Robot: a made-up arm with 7 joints. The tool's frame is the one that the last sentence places.
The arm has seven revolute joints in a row. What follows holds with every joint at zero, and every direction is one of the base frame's. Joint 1 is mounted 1.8 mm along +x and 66.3 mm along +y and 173.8 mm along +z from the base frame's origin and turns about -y. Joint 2 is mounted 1.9 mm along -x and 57.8 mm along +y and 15.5 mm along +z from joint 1 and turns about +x. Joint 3 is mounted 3.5 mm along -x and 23.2 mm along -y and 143.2 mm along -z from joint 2 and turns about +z. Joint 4 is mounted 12.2 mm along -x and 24.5 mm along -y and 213.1 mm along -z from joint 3 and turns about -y. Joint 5 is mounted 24.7 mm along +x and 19.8 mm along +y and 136.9 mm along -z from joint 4 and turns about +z. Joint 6 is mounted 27.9 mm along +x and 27.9 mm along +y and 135.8 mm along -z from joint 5 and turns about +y. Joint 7 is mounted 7 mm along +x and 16.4 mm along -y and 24.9 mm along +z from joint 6 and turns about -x. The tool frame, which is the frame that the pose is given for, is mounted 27 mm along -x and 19 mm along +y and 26.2 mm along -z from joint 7; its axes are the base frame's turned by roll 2.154, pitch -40.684 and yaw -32.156 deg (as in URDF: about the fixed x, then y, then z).
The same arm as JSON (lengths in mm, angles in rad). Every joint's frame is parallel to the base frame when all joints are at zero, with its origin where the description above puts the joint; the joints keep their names.
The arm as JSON. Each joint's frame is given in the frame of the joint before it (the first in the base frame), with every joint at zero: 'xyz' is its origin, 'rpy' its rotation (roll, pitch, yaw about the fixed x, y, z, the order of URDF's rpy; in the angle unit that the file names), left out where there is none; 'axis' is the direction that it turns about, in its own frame. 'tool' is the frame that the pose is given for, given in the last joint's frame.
{"units": {"length": "mm", "angle": "rad"}, "joints": [{"name": "joint 1", "type": "revolute", "origin": {"xyz": [1.8, 66.3, 173.8]}, "axis": "-y"}, {"name": "joint 2", "type": "revolute", "origin": {"xyz": [-1.9, 57.8, 15.5]}, "axis": "+x"}, {"name": "joint 3", "type": "revolute", "origin": {"xyz": [-3.5, -23.2, -143.2]}, "axis": "+z"}, {"name": "joint 4", "type": "revolute", "origin": {"xyz": [-12.2, -24.5, -213.1]}, "axis": "-y"}, {"name": "joint 5", "type": "revolute", "origin": {"xyz": [24.7, 19.8, -136.9]}, "axis": "+z"}, {"name": "joint 6", "type": "revolute", "origin": {"xyz": [27.9, 27.9, -135.8]}, "axis": "+y"}, {"name": "joint 7", "type": "revolute", "origin": {"xyz": [7.0, -16.4, 24.9]}, "axis": "-x"}], "tool": {"origin": {"xyz": [-27.0, 19.0, -26.2], "rpy": [0.0376, -0.7101, -0.5612]}}}
